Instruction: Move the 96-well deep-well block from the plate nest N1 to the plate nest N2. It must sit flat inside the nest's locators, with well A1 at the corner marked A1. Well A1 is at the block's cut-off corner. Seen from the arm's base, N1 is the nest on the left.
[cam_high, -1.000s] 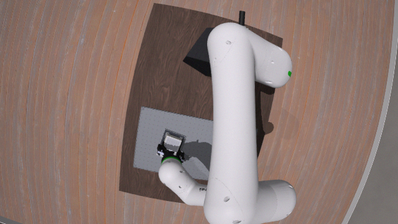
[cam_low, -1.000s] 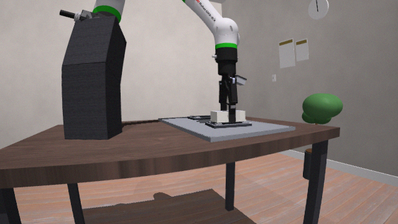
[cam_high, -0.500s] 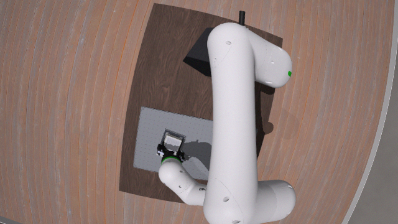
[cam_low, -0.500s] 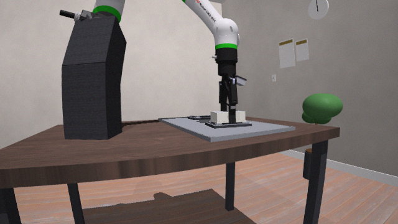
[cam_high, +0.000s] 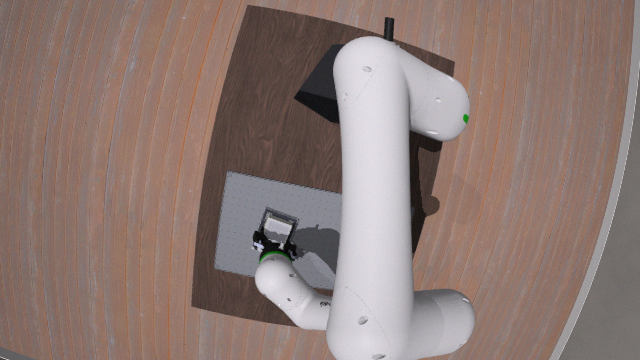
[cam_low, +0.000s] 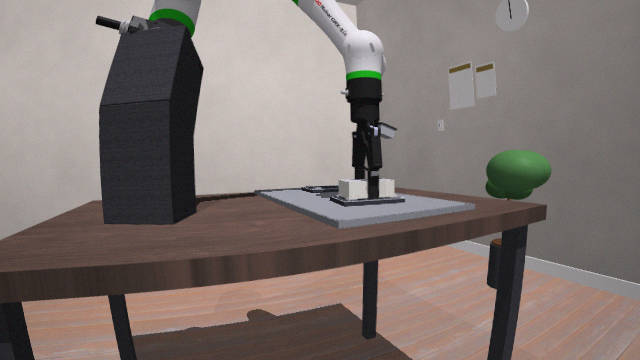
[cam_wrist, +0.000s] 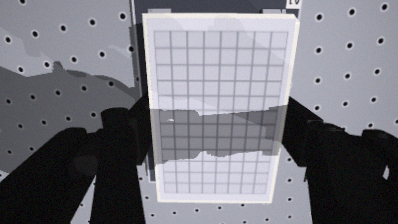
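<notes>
Right now my hand is 10 mm above the white 96-well deep-well block. Also, from my hand: dark nest frame: 40 mm below.
</notes>
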